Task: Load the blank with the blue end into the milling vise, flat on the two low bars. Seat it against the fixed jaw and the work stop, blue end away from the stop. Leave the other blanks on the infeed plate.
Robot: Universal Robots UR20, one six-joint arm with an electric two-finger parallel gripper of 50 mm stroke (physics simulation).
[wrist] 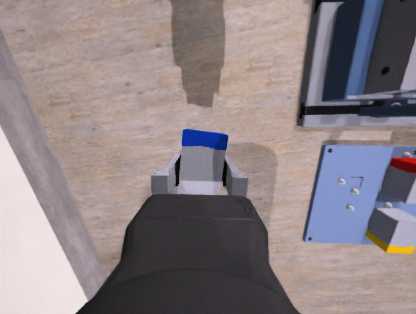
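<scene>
My gripper (201, 163) is shut on the grey blank with the blue end (202, 160), near the middle of the wrist view. The blue end points away from the gripper body, toward the top of the view. The blank is held above the table top, apart from the vise. The milling vise (312, 60) stands at the upper right, and part of it is cut off by the view's edge. Its low bars, fixed jaw and work stop cannot be clearly told apart here.
The light blue infeed plate (325, 200) lies at the right, below the vise. On it are a grey blank with a red end (400, 181) and a grey blank with a yellow end (392, 227). A grey table edge (45, 155) runs down the left.
</scene>
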